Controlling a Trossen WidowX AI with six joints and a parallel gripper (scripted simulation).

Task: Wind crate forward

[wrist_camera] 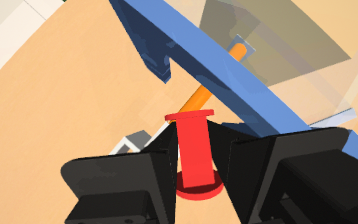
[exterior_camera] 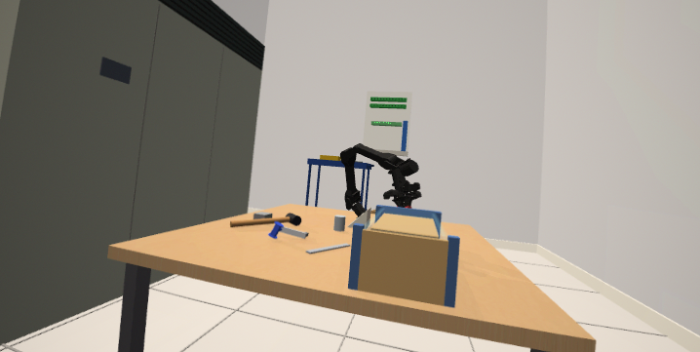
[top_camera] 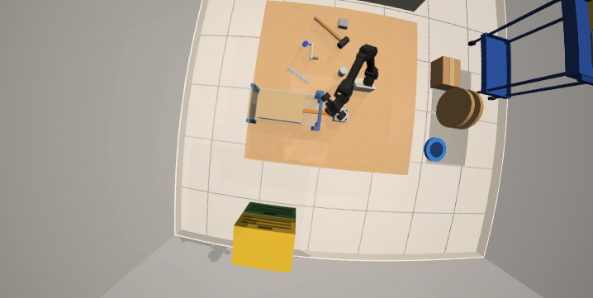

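Now: gripper tip 50 mm past the red-knobbed crank handle, 30 mm above it and 10 mm to the left of it. Also, from my gripper tip: blue steel frame 50 mm ahead, 20 mm below, 10 mm to the left; red grip 10 mm to the right, 10 mm behind; hand winch 130 mm behind, 100 mm below, 20 mm to the right.
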